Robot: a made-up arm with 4 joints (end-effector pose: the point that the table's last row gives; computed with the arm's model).
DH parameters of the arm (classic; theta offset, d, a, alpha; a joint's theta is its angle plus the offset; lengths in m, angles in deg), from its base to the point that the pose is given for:
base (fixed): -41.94 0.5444 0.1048 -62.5
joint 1: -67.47 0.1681 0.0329 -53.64
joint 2: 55.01 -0.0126 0.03 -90
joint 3: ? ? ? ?
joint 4: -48.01 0 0.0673 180
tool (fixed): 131.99 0.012 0 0
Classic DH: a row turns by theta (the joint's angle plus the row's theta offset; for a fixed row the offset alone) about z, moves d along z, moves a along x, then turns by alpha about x.
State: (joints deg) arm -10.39 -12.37 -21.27 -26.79
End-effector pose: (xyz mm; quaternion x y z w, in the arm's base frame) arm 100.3 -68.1 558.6 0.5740 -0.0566 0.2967 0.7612
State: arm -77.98 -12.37 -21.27 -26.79
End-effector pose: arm 86.4 -62.4 568.4 0.1026 -0.3760 0.2804 0.8772
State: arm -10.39 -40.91 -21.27 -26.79
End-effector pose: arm 91.1 -95.2 615.4 0.3745 0.0144 0.2673 0.8877
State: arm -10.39 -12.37 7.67 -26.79
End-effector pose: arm 94.1 -33.9 546.3 0.5362 -0.2580 0.1529 0.7890
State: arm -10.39 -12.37 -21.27 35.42
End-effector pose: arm 49.4 -64.9 605.8 0.5207 0.2480 -0.1392 0.8050
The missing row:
joint 3: 90 0.045 0.055 -90
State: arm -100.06 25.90 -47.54 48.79
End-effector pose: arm 74.4 -63.0 559.0 0.2584 -0.1326 -0.0570 0.9552
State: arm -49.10 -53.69 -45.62 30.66
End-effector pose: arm 4.2 -8.0 683.8 0.0617 0.0891 -0.3299 0.9378
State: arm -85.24 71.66 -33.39 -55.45
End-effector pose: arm 243.3 19.2 547.5 0.3615 -0.4344 0.7798 0.2692
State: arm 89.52 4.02 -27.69 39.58
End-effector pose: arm 112.7 -95.7 558.8 0.5643 0.8208 0.0593 0.0649
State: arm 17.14 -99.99 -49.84 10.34
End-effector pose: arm 149.5 -76.9 774.7 -0.0759 0.4969 -0.0072 0.8645
